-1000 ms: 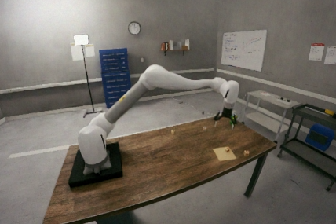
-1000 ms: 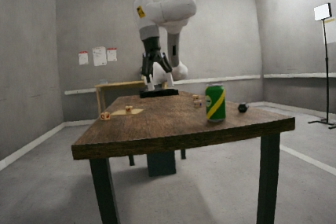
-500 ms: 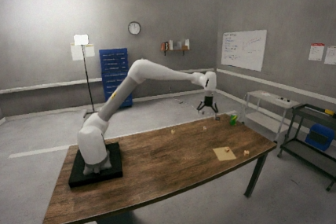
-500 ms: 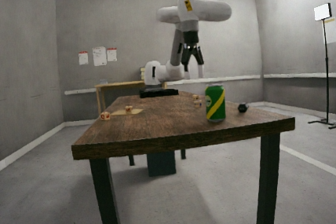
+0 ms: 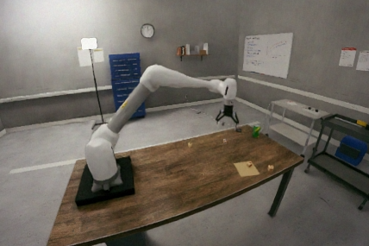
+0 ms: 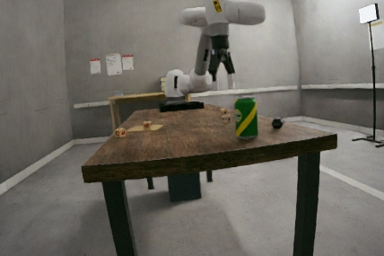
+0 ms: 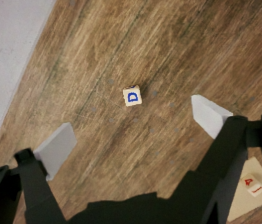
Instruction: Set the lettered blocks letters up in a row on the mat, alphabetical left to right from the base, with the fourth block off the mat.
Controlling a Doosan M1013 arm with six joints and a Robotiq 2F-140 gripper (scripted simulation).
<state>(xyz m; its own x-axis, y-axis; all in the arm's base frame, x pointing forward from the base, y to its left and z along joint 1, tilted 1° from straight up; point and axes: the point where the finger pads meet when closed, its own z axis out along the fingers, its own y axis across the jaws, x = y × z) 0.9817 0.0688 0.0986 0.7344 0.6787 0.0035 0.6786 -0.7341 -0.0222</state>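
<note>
Right now my hand is 8 cm past the tan mat, 35 cm to the left of it and 15 cm above it. Also, from my hand: green can 34 cm ahead, 6 cm to the right, 9 cm below; then dark object 25 cm ahead, 11 cm to the left, 14 cm below.
</note>
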